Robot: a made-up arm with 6 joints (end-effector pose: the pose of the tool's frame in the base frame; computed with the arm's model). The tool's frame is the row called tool.
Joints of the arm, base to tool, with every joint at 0 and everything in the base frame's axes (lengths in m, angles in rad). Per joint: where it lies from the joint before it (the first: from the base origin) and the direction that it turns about. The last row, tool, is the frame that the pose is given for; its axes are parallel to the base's.
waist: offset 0 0 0.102 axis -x
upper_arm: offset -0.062 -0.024 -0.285 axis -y
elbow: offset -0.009 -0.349 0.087 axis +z
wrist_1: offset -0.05 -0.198 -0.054 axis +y
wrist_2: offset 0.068 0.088 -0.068 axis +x
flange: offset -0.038 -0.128 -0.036 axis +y
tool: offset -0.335 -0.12 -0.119
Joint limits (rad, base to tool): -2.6..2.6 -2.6..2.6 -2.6..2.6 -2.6..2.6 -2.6..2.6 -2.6..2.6
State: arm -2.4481 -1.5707 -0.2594 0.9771 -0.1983 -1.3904
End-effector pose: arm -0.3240 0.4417 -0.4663 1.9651 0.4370 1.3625
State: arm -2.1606 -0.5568 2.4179 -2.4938 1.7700 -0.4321
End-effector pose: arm -0.3186 0.1995 -0.1845 0.3484 0.1734 -0.0458
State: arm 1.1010 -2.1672 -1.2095 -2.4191 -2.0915 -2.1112
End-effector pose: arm 0.1688 0.0000 0.1206 0.3739 -0.6324 -2.0706
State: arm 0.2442 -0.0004 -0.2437 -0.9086 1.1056 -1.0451
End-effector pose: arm 0.2431 -0.4509 -0.3672 0.8973 -1.8462 0.0004
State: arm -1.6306 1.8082 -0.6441 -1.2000 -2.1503 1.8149
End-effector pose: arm -0.1133 0.1498 -0.0173 -1.7132 -1.0764 1.0978
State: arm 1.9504 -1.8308 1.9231 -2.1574 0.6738 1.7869
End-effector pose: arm -0.1792 -0.6043 0.6217 0.3442 1.0195 0.4406
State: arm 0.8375 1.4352 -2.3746 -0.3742 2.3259 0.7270
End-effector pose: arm 0.3233 -0.2934 0.1296 1.0408 -2.2963 1.3295
